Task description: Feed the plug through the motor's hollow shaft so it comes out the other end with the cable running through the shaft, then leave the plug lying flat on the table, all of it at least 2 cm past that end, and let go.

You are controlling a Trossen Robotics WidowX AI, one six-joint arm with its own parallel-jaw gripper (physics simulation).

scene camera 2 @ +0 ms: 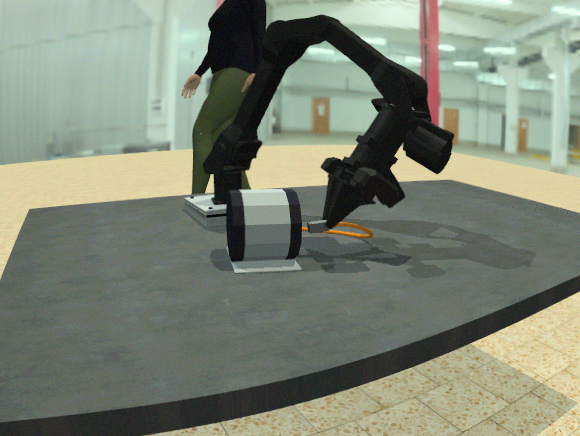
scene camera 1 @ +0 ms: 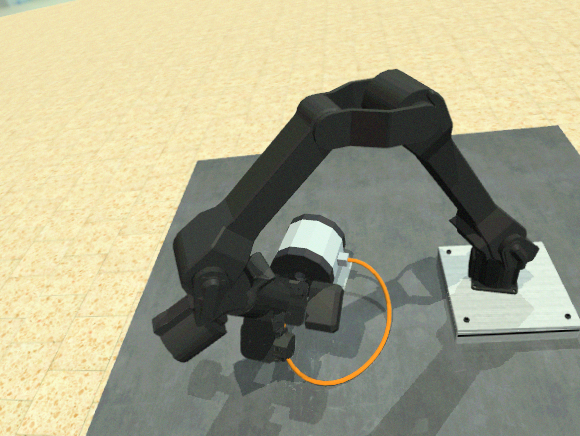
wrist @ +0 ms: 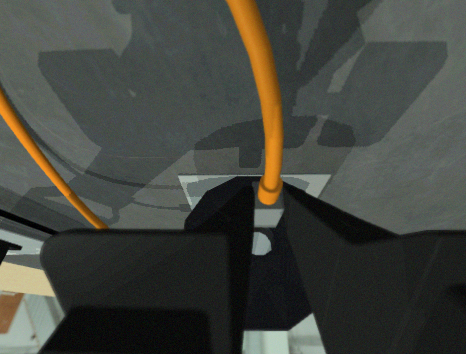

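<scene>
The motor is a white drum with black ends on a pale foot. In the wrist view its dark end face shows the pale round shaft opening. My gripper is shut on the small grey plug, above the table outside that end face. The plug points at the motor, nearly level, with a small gap in scene camera 2. In the wrist view the opening lies past its tip, slightly left. The fingers hide the plug in scene camera 1. An orange cable trails from it.
The cable loops round to a small grey block on the motor's side. The arm's pale base plate stands on the dark table. The arm arches over the motor in scene camera 1.
</scene>
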